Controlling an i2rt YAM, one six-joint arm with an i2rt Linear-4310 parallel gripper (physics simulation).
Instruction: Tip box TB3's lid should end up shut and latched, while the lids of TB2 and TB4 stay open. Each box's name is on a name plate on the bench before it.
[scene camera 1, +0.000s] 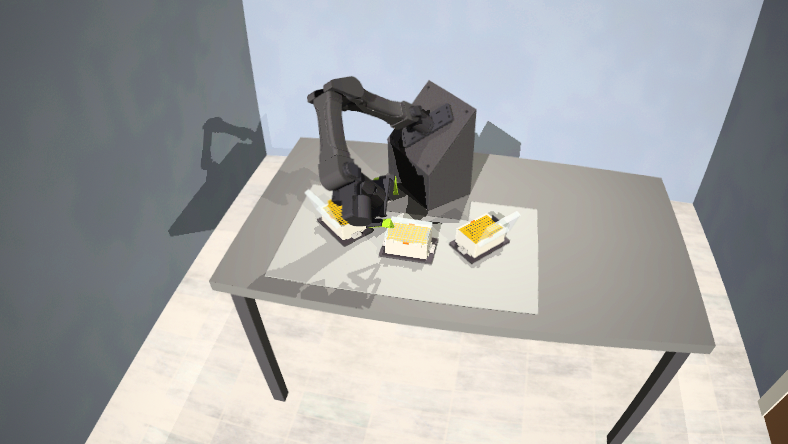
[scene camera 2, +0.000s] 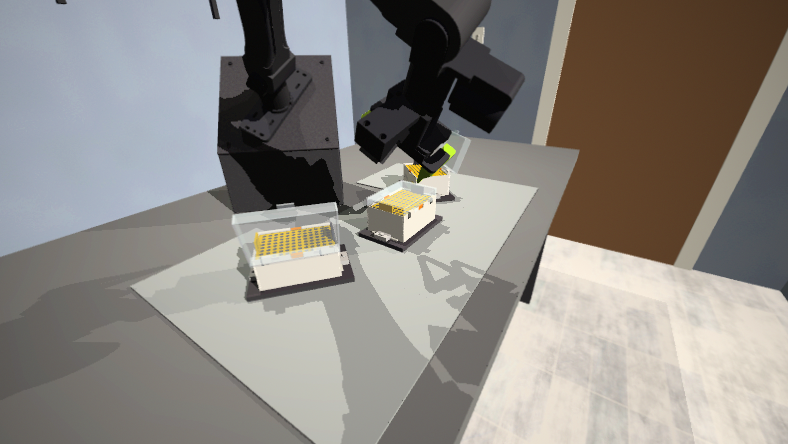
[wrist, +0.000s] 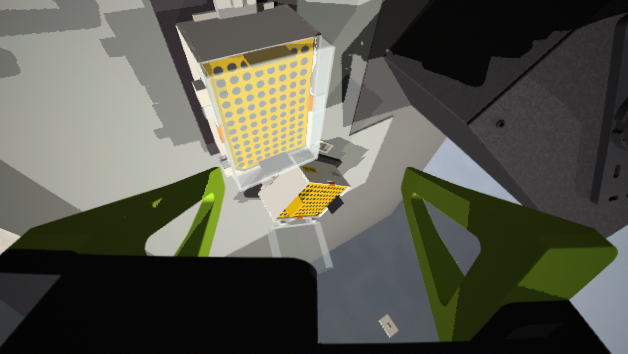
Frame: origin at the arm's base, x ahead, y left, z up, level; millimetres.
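Seen in the pictures: gripper, fingertip midpoint: (scene camera 1: 394, 210) (scene camera 2: 398, 163) (wrist: 313, 177); arm's base, origin of the base link: (scene camera 1: 427, 126) (scene camera 2: 277, 103).
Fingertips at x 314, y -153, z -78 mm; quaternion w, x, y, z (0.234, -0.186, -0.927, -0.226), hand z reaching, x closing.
Pixels of each thing's middle, then the offset from my fingertips to it. Level surfaces: height alone.
- middle tip box, body centre: (wrist: 272, 98) (scene camera 2: 397, 209) (scene camera 1: 409, 235) dy +45, dx -12, dz -109 mm
- left box, body centre: (wrist: 311, 184) (scene camera 2: 420, 179) (scene camera 1: 478, 233) dy +249, dx +4, dz -115 mm
- pale mat, its level: dz -148 mm
- grey bench, its level: dz -151 mm
The middle tip box (scene camera 1: 406, 249) (scene camera 2: 386, 223) (wrist: 252, 35) has its clear lid (wrist: 320, 125) down over the yellow tip rack; whether it is latched cannot be told. The left box (scene camera 1: 333, 212) (scene camera 2: 440, 186) (wrist: 284, 194) has its lid (scene camera 1: 314, 198) (scene camera 2: 459, 153) (wrist: 299, 245) standing open. The right box (scene camera 1: 470, 245) (scene camera 2: 297, 274) also has its lid (scene camera 1: 510, 221) (scene camera 2: 286, 216) open. No name plate text is readable. My gripper (scene camera 1: 392, 204) (wrist: 313, 177) is open and empty, at the left end of the middle box, with its green fingers wide apart.
The boxes stand on dark bases on a pale mat (scene camera 1: 496, 292) (scene camera 2: 275, 352). The arm's dark pedestal (scene camera 1: 452, 165) (scene camera 2: 281, 176) stands behind the middle box. The grey bench (scene camera 1: 606, 248) extends to the right. The arm passes above the left box.
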